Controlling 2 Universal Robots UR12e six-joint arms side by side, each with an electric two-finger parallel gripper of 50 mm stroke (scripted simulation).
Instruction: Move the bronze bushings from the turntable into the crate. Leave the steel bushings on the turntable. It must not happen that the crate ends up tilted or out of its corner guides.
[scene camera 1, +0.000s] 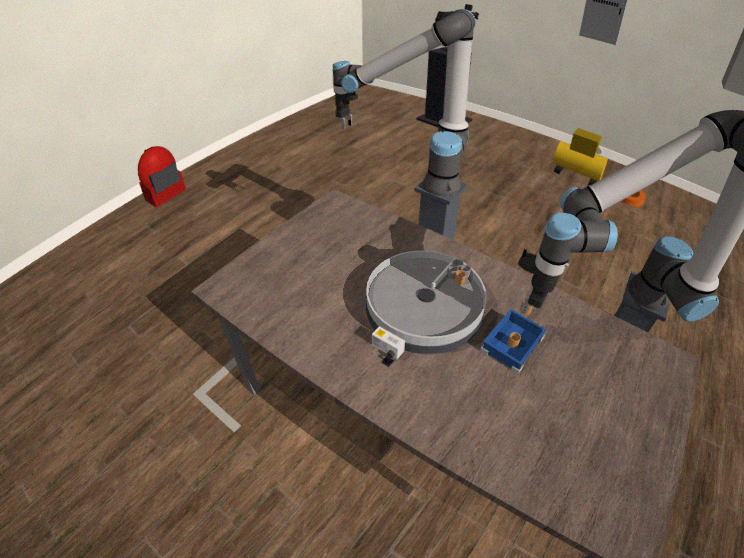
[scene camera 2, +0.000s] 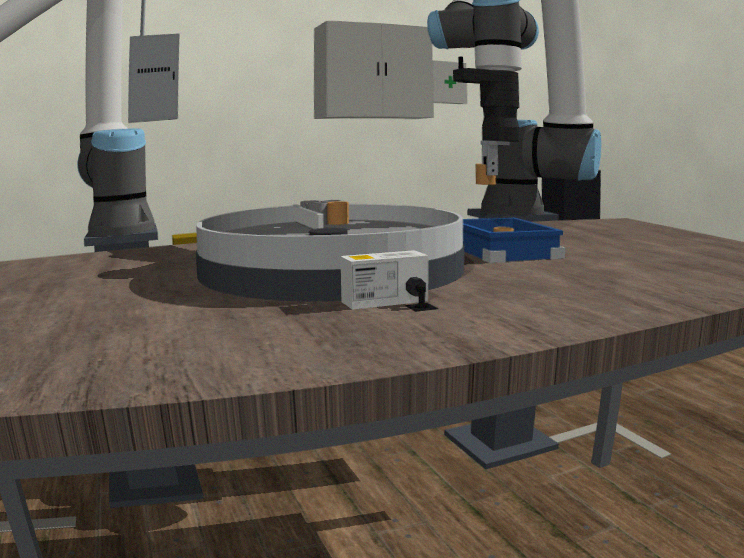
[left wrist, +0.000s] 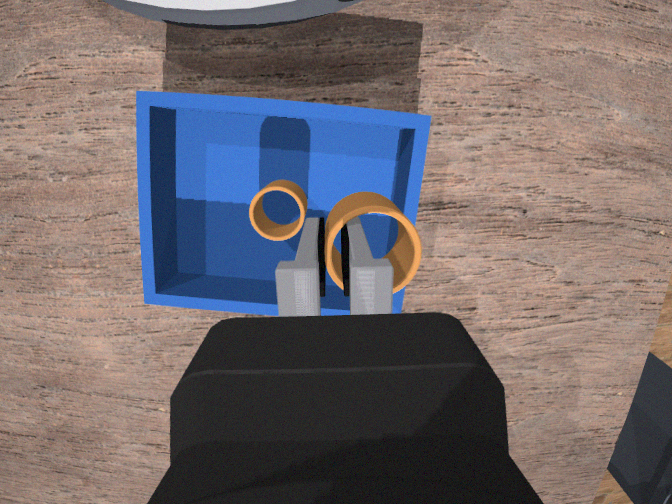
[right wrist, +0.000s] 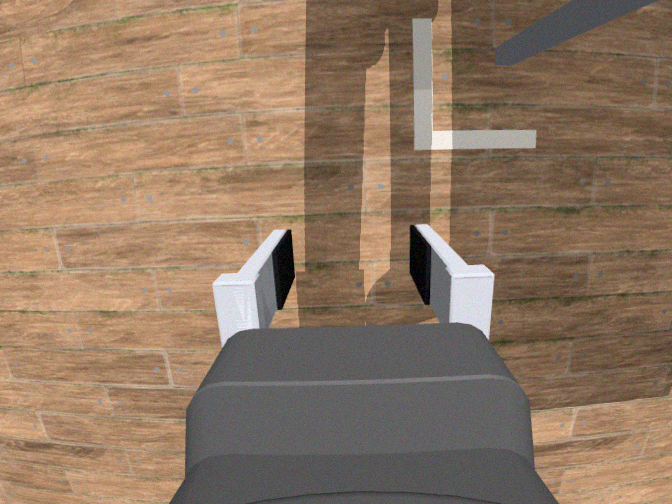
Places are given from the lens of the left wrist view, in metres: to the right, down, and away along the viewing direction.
my left gripper (left wrist: 333, 241): 0.00, -0.01, 0.17
blue crate (left wrist: 201, 159): -0.10, -0.07, 0.28
bronze bushing (left wrist: 262, 224): -0.06, -0.02, 0.27
bronze bushing (left wrist: 405, 256): 0.03, 0.00, 0.16
